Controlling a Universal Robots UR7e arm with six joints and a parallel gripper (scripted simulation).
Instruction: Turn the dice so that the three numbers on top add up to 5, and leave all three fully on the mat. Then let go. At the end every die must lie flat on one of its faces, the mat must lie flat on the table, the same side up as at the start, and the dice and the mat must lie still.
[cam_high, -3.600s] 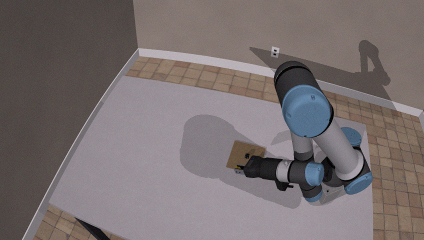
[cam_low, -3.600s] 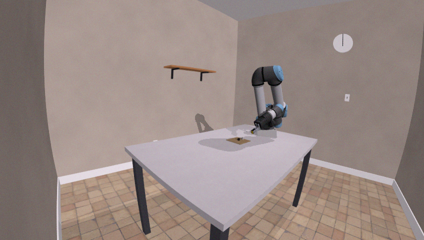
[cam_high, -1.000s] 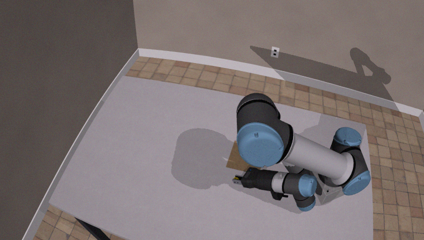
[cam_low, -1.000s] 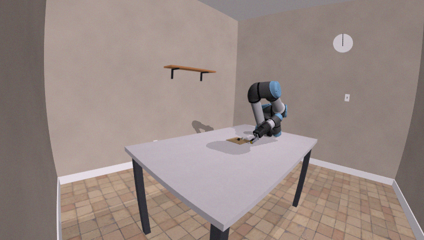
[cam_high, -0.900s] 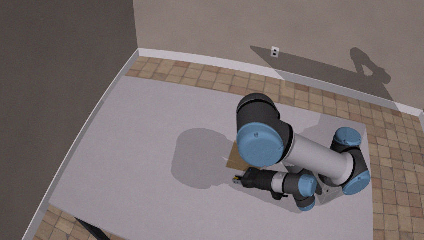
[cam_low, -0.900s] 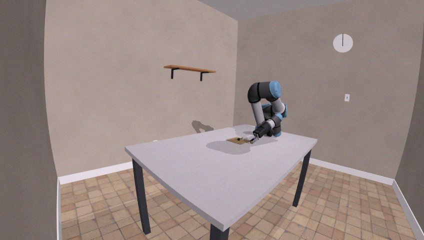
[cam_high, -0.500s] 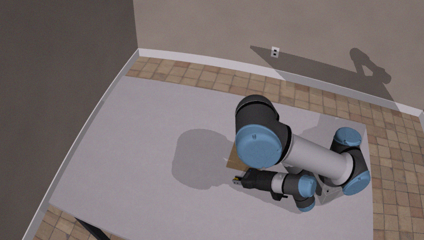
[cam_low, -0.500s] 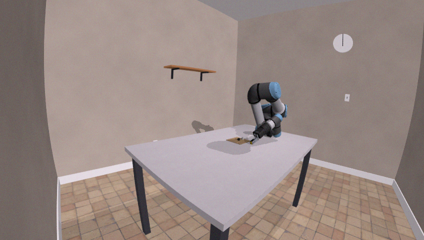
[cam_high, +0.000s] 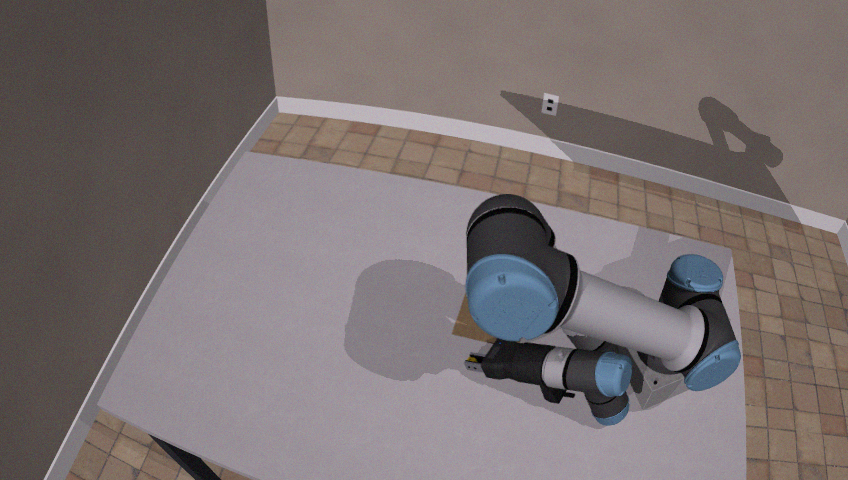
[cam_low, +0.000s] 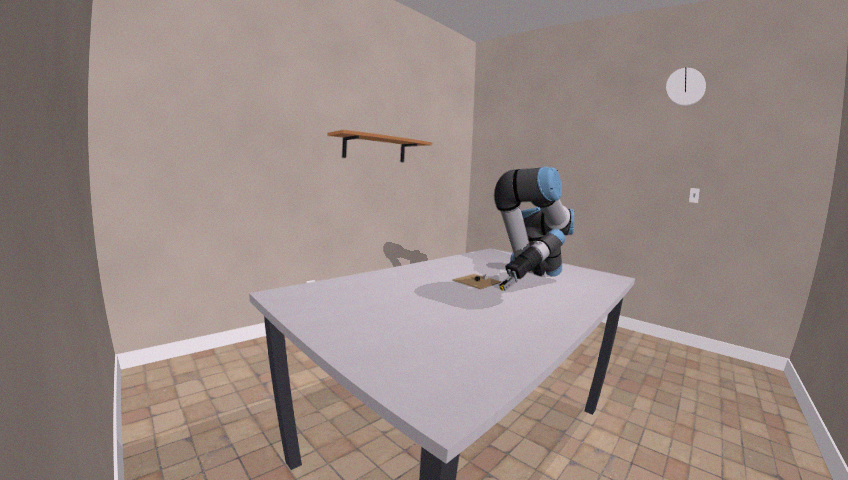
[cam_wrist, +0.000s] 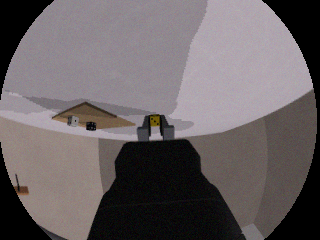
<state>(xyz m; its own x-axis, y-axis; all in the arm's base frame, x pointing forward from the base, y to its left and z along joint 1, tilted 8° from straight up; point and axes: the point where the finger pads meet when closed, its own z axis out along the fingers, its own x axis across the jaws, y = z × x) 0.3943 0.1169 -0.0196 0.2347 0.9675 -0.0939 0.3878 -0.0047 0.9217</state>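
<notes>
The yellow die is 1 cm ahead of my hand and 1 cm below it. Round my hand: mat: 13 cm to the right, 2 cm below; then black die: 13 cm to the right, 1 cm below; then white die: 5 cm behind, 13 cm to the right, 1 cm below.
</notes>
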